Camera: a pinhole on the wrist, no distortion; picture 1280 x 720 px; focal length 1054.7 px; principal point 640.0 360.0 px. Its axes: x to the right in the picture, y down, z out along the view. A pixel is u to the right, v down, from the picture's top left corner.
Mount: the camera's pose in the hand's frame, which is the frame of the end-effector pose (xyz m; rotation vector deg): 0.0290 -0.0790 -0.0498 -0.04 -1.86 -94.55
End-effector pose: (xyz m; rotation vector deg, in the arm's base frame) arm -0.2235 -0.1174 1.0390 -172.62 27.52 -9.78
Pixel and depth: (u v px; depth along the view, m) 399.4 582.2 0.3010
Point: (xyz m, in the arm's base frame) -0.1029 -0.1208 0.8003
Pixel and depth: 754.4 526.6 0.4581
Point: -0.0515 0.0001 0.6537
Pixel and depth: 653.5 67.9 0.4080
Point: -0.2461 -0.0018 0.6847
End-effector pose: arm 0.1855 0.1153 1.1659 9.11 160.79 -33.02
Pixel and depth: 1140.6 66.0 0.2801
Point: 0.2713 -0.1630 1.0538
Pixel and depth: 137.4 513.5 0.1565
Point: 0.1582 0.0730 1.0581
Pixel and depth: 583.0 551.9 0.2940
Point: 0.1602 -0.0345 0.9499
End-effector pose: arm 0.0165 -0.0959 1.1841 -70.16 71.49 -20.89
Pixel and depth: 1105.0 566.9 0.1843
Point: 0.2134 -0.1311 1.2675
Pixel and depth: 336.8 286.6 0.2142
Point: 0.1651 -0.0312 1.1599
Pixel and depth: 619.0 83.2 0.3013
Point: 0.2326 0.0483 1.2225
